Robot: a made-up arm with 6 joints.
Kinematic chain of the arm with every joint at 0, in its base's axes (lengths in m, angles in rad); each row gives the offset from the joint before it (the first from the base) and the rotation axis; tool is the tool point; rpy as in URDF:
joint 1: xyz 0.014 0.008 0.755 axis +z
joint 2: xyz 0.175 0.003 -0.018 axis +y
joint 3: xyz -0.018 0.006 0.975 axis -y
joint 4: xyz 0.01 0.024 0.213 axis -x
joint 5: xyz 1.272 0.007 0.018 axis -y
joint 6: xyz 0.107 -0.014 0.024 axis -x
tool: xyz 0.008 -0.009 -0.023 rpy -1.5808 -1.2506 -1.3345
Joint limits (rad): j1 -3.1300..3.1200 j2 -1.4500..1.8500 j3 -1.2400..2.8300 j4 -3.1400..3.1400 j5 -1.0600..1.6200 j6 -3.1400..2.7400
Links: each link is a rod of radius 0.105 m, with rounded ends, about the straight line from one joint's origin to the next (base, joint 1, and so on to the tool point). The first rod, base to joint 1, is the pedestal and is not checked.
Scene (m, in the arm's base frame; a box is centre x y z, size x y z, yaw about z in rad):
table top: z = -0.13
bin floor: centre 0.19 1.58 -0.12 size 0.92 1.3 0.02 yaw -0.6
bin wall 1: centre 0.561 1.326 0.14 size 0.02 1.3 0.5 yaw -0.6
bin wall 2: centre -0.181 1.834 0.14 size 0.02 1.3 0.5 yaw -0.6
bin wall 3: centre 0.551 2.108 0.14 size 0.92 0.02 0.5 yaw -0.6
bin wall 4: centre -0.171 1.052 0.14 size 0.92 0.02 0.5 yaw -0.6
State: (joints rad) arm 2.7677 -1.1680 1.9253 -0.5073 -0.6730 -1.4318
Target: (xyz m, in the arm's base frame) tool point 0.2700 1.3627 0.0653
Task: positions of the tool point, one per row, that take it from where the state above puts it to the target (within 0.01 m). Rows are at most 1 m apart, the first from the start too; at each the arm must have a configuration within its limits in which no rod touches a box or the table.
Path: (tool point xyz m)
1: 1.6137 -1.0138 1.8549
2: 0.9964 -0.8935 2.5583
3: 0.3115 -0.4333 2.9608
4: -0.2317 0.2733 2.9903
5: -0.4949 1.0355 2.6559
6: -0.4570 1.6344 2.0448
7: -0.2111 1.9035 1.3012
8: 0.0824 1.7883 0.5917
9: 0.2700 1.3627 0.0653

